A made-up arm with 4 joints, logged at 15 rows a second.
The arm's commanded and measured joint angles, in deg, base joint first. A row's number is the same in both.
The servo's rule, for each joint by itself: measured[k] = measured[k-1] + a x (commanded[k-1-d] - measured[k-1]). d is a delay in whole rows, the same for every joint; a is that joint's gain. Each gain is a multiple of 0.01, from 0.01 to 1. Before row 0 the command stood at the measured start. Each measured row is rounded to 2 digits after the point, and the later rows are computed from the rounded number. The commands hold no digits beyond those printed.
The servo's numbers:
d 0
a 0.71 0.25 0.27 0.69
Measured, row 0:
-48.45 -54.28 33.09 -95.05
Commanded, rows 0 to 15:
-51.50 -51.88 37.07 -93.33
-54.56 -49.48 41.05 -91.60
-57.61 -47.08 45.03 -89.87
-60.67 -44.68 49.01 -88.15
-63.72 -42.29 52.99 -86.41
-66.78 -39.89 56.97 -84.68
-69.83 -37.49 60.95 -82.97
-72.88 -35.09 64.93 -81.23
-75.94 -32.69 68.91 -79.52
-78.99 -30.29 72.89 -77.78
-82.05 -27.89 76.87 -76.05
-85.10 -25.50 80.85 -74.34
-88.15 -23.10 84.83 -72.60
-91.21 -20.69 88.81 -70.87
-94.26 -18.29 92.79 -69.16
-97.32 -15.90 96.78 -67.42
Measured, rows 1 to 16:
-50.62 -53.68 34.16 -93.86
-53.42 -52.63 36.02 -92.30
-56.39 -51.24 38.45 -90.62
-59.43 -49.60 41.30 -88.92
-62.48 -47.77 44.46 -87.19
-65.53 -45.80 47.84 -85.46
-68.58 -43.72 51.38 -83.74
-71.63 -41.56 55.04 -82.01
-74.69 -39.34 58.78 -80.29
-77.74 -37.08 62.59 -78.56
-80.80 -34.78 66.45 -76.83
-83.85 -32.46 70.34 -75.11
-86.90 -30.12 74.25 -73.38
-89.96 -27.76 78.18 -71.65
-93.01 -25.39 82.12 -69.93
-96.07 -23.02 86.08 -68.20

